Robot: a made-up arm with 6 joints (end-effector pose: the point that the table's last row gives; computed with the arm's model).
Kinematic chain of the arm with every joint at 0, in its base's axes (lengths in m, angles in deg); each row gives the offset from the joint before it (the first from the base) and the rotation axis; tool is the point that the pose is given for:
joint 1: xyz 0 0 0.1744 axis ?
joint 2: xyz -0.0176 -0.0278 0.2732 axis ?
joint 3: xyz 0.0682 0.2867 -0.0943 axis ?
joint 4: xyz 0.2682 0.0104 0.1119 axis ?
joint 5: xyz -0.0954 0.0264 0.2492 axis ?
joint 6: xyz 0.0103 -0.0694 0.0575 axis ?
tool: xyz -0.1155 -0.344 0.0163
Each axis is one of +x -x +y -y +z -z.
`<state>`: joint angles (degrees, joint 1 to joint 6).
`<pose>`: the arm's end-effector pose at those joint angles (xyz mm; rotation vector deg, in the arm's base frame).
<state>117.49 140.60 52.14 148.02 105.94 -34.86</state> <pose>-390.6 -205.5 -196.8 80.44 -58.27 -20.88</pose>
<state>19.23 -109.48 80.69 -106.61 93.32 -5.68</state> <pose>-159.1 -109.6 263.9 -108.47 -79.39 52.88</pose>
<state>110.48 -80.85 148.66 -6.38 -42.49 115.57</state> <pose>352.6 -137.5 -370.7 107.48 4.39 92.15</pose>
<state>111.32 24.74 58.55 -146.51 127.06 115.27</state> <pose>-844.8 198.5 232.6 -122.08 -111.92 10.27</pose>
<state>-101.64 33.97 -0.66 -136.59 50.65 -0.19</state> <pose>704.1 250.3 -94.0 -36.92 94.04 46.04</pose>
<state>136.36 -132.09 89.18 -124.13 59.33 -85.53</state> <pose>-82.5 -601.1 209.1 46.65 63.46 -2.59</pose>
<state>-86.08 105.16 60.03 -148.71 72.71 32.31</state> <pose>549.4 -410.3 297.7 -1.86 76.21 -40.98</pose>
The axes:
joint 1: -y
joint 2: +x
joint 3: -y
joint 4: +x
joint 5: +x
joint 6: +z

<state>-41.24 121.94 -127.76 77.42 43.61 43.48</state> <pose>150.3 73.4 806.1 -86.53 -81.46 44.46</pose>
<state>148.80 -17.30 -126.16 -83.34 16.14 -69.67</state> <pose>-297.2 507.2 324.8 -40.37 -45.12 -86.73</pose>
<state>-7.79 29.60 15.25 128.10 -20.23 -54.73</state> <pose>-51.0 198.7 193.2 128.53 53.34 -22.37</pose>
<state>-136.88 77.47 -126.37 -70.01 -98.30 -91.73</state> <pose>360.3 100.4 -525.2 39.18 60.87 -0.87</pose>
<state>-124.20 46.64 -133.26 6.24 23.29 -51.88</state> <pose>-60.7 186.8 -270.0 12.34 -95.15 -19.48</pose>
